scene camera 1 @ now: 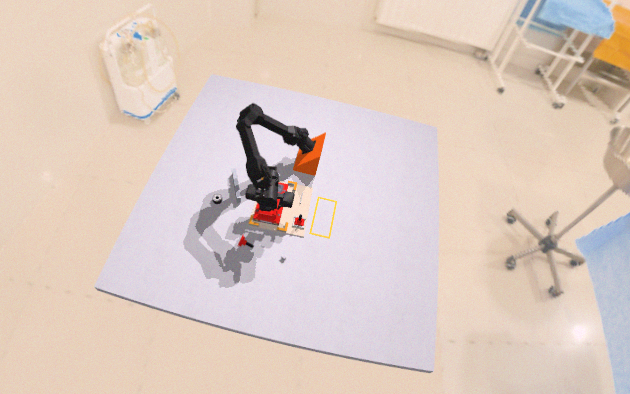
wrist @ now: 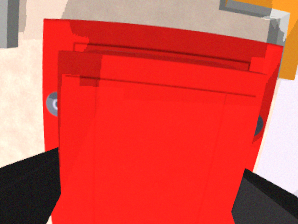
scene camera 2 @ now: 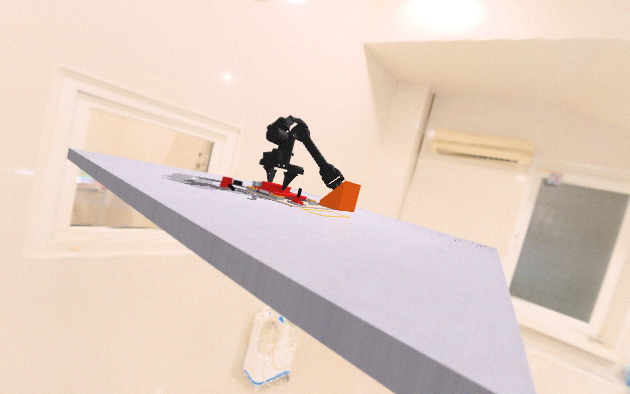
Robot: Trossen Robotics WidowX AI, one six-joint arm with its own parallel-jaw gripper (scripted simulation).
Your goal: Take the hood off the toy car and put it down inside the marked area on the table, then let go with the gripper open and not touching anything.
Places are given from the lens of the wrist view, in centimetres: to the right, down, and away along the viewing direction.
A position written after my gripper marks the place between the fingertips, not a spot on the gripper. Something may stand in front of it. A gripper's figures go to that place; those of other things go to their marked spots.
my gripper (wrist: 149, 166): 0, 2, 10
red hood (wrist: 136, 130): 0, 1, 8
